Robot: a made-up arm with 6 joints. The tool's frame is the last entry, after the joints.
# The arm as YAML. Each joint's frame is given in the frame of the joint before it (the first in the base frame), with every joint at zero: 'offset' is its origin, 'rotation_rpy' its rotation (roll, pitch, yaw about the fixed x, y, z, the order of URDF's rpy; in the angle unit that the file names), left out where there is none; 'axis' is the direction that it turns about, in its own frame. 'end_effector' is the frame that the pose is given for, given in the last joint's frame.
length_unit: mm
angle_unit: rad
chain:
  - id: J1
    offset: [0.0, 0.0, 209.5]
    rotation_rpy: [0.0, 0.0, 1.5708]
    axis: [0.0, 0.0, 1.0]
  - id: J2
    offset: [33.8, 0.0, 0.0]
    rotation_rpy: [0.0, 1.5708, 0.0]
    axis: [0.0, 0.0, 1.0]
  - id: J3
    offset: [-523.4, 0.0, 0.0]
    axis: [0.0, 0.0, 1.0]
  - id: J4
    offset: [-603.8, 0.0, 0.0]
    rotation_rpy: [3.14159, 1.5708, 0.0]
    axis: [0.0, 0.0, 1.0]
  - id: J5
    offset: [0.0, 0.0, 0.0]
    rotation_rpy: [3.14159, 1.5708, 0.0]
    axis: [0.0, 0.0, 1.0]
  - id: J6
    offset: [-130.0, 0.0, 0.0]
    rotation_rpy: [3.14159, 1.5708, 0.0]
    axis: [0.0, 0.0, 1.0]
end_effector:
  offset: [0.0, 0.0, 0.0]
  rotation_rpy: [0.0, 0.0, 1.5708]
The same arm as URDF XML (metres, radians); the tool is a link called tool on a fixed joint. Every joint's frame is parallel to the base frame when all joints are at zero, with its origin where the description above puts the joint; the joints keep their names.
<robot name="arm">
<joint name="J1" type="continuous"><parent link="base"/><child link="link1"/><origin xyz="0 0 0.2095" rpy="0 0 0"/><axis xyz="0 0 1"/></joint>
<joint name="J2" type="continuous"><parent link="link1"/><child link="link2"/><origin xyz="0 0.0338 0" rpy="0 0 0"/><axis xyz="0 1 0"/></joint>
<joint name="J3" type="continuous"><parent link="link2"/><child link="link3"/><origin xyz="0 0 0.5234" rpy="0 0 0"/><axis xyz="0 1 0"/></joint>
<joint name="J4" type="continuous"><parent link="link3"/><child link="link4"/><origin xyz="0 0 0.6038" rpy="0 0 0"/><axis xyz="0 0 1"/></joint>
<joint name="J5" type="continuous"><parent link="link4"/><child link="link5"/><origin xyz="0 0 0" rpy="0 0 0"/><axis xyz="0 1 0"/></joint>
<joint name="J6" type="continuous"><parent link="link5"/><child link="link6"/><origin xyz="0 0 0.13" rpy="0 0 0"/><axis xyz="0 0 1"/></joint>
<joint name="tool_fixed" type="fixed"><parent link="link6"/><child link="tool"/><origin xyz="0 0 0" rpy="0 0 0"/></joint>
<link name="base"/>
<link name="link1"/>
<link name="link2"/>
<link name="link3"/>
<link name="link4"/>
<link name="link5"/>
<link name="link6"/>
<link name="tool"/>
</robot>

